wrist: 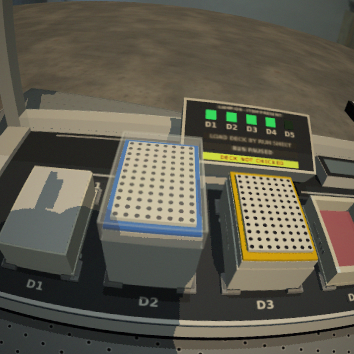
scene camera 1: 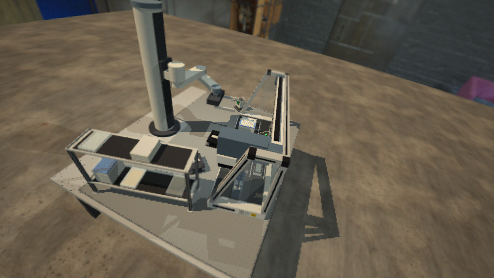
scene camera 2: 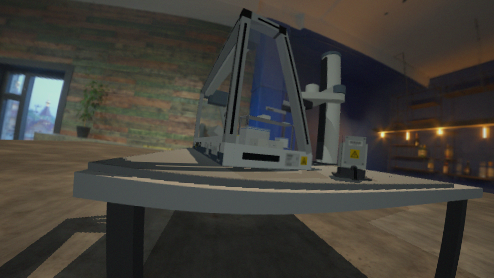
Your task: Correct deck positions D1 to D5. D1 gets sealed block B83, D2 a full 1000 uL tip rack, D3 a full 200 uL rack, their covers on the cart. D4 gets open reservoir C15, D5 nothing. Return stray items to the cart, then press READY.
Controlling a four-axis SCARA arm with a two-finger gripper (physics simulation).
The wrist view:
red-topped tray: 321,213
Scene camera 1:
dark shelf surface: 175,157
dark shelf surface: 153,182
